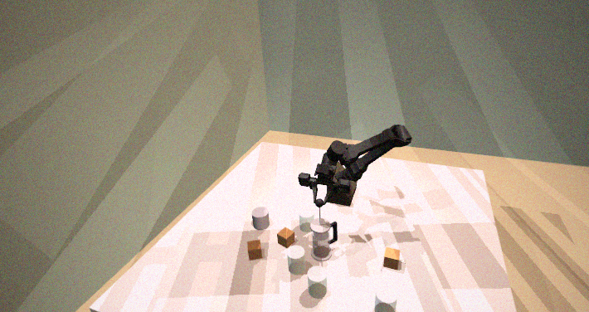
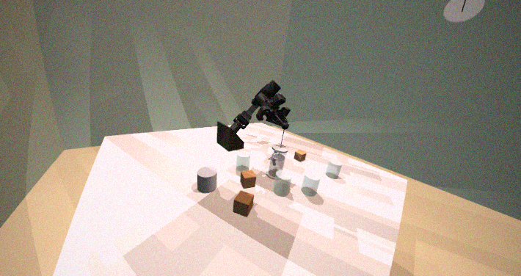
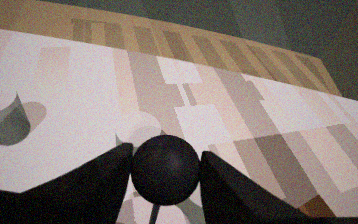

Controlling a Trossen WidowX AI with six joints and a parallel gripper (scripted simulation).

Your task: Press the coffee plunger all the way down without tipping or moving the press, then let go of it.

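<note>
Now: the glass coffee press 120 mm below my gripper tip, 30 mm behind it and 10 mm to the left of it. From my gripper tip the other things lie so: grey cylinder (310 mm to the right, 210 mm below, 60 mm behind).
</note>
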